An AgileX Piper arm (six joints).
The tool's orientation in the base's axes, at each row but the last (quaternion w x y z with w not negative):
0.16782 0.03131 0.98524 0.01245
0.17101 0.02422 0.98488 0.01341
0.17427 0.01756 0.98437 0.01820
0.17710 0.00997 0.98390 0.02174
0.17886 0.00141 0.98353 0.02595
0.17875 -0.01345 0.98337 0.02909
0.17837 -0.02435 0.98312 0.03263
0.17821 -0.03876 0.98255 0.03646
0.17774 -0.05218 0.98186 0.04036
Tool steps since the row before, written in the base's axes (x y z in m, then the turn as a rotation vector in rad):
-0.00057 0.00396 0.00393 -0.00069 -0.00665 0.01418
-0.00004 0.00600 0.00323 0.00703 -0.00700 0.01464
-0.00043 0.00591 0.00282 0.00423 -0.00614 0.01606
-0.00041 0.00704 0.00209 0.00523 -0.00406 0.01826
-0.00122 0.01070 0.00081 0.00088 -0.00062 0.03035
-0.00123 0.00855 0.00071 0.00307 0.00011 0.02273
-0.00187 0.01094 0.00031 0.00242 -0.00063 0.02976
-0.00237 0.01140 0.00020 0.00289 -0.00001 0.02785
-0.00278 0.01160 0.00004 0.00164 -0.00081 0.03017
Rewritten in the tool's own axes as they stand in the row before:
-0.00050 0.00406 -0.00384 -0.00447 -0.00618 -0.01370
-0.00073 0.00610 -0.00294 -0.01190 -0.00618 -0.01153
-0.00032 0.00601 -0.00262 -0.00972 -0.00534 -0.01380
-0.00015 0.00712 -0.00182 -0.01137 -0.00315 -0.01543
0.00099 0.01074 -0.00065 -0.01151 0.00094 -0.02809
0.00076 0.00861 -0.00056 -0.01088 0.00119 -0.02016
0.00124 0.01103 -0.00015 -0.01272 0.00088 -0.02700
0.00142 0.01156 -0.00004 -0.01253 0.00134 -0.02500
0.00155 0.01183 0.00014 -0.01211 0.00084 -0.02768

